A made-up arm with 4 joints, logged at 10 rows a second.
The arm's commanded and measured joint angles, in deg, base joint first. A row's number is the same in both.
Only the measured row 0 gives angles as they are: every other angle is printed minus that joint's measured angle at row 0.
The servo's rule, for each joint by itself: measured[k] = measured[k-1] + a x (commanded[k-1-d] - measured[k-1]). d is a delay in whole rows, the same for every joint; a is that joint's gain. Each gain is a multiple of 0.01, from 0.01 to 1. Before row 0 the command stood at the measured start. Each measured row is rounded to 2 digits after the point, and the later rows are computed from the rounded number. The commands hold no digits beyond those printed.
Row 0, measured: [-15.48 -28.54 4.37 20.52]
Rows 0 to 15, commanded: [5.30 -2.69 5.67 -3.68]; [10.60 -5.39 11.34 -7.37]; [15.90 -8.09 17.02 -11.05]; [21.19 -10.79 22.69 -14.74]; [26.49 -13.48 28.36 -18.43]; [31.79 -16.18 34.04 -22.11]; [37.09 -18.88 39.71 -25.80]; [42.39 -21.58 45.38 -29.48]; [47.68 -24.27 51.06 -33.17]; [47.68 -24.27 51.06 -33.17]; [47.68 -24.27 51.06 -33.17]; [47.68 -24.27 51.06 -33.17]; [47.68 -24.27 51.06 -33.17]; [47.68 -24.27 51.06 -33.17]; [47.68 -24.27 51.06 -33.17]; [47.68 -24.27 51.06 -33.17]
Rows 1 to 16, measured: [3.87 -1.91 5.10 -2.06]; [8.78 -4.38 10.72 -5.03]; [13.98 -7.01 16.39 -8.40]; [19.24 -9.69 22.06 -11.95]; [24.53 -12.38 27.73 -15.58]; [29.83 -15.08 33.41 -19.24]; [35.13 -17.78 39.08 -22.91]; [40.43 -20.48 44.75 -26.59]; [45.72 -23.17 50.43 -30.27]; [47.15 -23.95 51.00 -31.89]; [47.54 -24.18 51.05 -32.61]; [47.64 -24.24 51.06 -32.92]; [47.67 -24.26 51.06 -33.06]; [47.68 -24.27 51.06 -33.12]; [47.68 -24.27 51.06 -33.15]; [47.68 -24.27 51.06 -33.16]
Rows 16 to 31, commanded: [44.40 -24.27 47.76 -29.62]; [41.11 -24.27 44.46 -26.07]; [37.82 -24.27 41.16 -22.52]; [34.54 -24.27 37.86 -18.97]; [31.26 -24.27 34.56 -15.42]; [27.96 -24.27 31.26 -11.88]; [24.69 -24.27 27.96 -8.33]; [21.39 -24.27 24.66 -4.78]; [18.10 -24.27 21.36 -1.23]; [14.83 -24.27 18.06 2.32]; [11.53 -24.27 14.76 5.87]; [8.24 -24.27 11.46 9.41]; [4.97 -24.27 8.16 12.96]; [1.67 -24.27 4.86 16.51]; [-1.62 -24.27 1.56 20.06]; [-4.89 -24.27 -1.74 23.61]
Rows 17 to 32, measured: [45.29 -24.27 48.09 -31.18]; [42.24 -24.27 44.82 -28.32]; [39.01 -24.27 41.53 -25.07]; [35.75 -24.27 38.23 -21.65]; [32.47 -24.27 34.93 -18.16]; [29.18 -24.27 31.63 -14.64]; [25.90 -24.27 28.33 -11.11]; [22.61 -24.27 25.03 -7.57]; [19.32 -24.27 21.73 -4.02]; [16.04 -24.27 18.43 -0.47]; [12.75 -24.27 15.13 3.08]; [9.46 -24.27 11.83 6.62]; [6.18 -24.27 8.53 10.17]; [2.89 -24.27 5.23 13.72]; [-0.40 -24.27 1.93 17.27]; [-3.68 -24.27 -1.37 20.82]
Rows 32 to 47, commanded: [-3.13 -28.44 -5.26 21.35]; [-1.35 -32.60 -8.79 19.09]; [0.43 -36.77 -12.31 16.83]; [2.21 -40.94 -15.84 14.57]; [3.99 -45.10 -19.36 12.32]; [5.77 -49.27 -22.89 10.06]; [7.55 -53.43 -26.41 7.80]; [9.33 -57.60 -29.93 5.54]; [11.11 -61.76 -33.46 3.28]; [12.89 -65.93 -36.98 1.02]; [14.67 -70.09 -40.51 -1.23]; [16.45 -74.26 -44.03 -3.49]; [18.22 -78.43 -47.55 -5.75]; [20.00 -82.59 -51.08 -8.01]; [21.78 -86.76 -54.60 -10.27]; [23.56 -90.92 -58.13 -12.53]
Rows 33 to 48, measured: [-3.28 -27.23 -4.87 21.12]; [-1.87 -31.04 -8.40 19.98]; [-0.19 -35.11 -11.92 18.22]; [1.56 -39.25 -15.45 16.18]; [3.33 -43.40 -18.97 14.02]; [5.11 -47.57 -22.50 11.80]; [6.89 -51.73 -26.02 9.56]; [8.67 -55.90 -29.54 7.31]; [10.45 -60.06 -33.07 5.05]; [12.23 -64.23 -36.59 2.79]; [14.01 -68.39 -40.12 0.54]; [15.79 -72.56 -43.64 -1.72]; [17.56 -76.73 -47.16 -3.98]; [19.34 -80.89 -50.69 -6.24]; [21.12 -85.06 -54.21 -8.50]; [22.90 -89.22 -57.74 -10.76]
